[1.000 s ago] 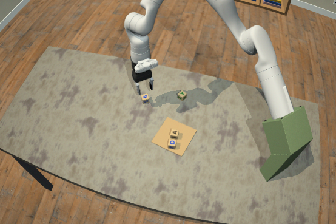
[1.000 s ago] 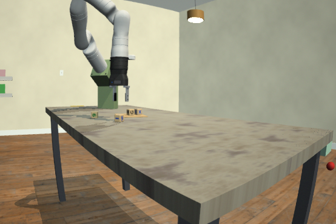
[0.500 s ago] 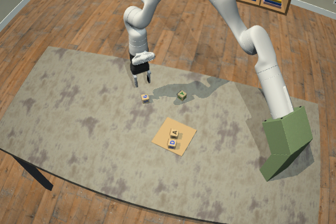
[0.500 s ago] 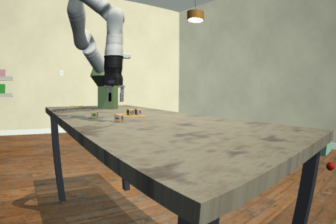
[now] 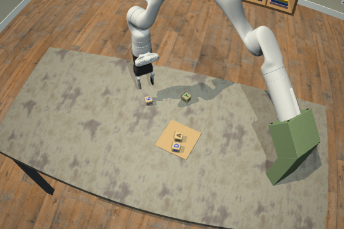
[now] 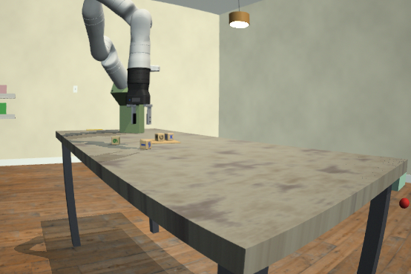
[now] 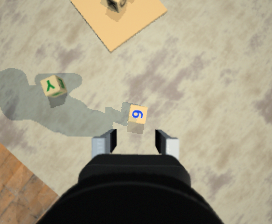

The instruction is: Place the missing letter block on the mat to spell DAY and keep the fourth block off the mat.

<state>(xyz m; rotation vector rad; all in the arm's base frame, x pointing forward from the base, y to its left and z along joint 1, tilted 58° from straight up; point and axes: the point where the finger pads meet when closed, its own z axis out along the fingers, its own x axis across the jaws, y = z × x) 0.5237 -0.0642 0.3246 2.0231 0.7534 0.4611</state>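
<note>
The Y block is 170 mm behind my hand, 10 mm to the left of it and 90 mm below it. Also, from my hand: 6 block 10 mm behind, 30 mm to the left, 90 mm below; then D block 130 mm behind, 260 mm to the left, 80 mm below.
</note>
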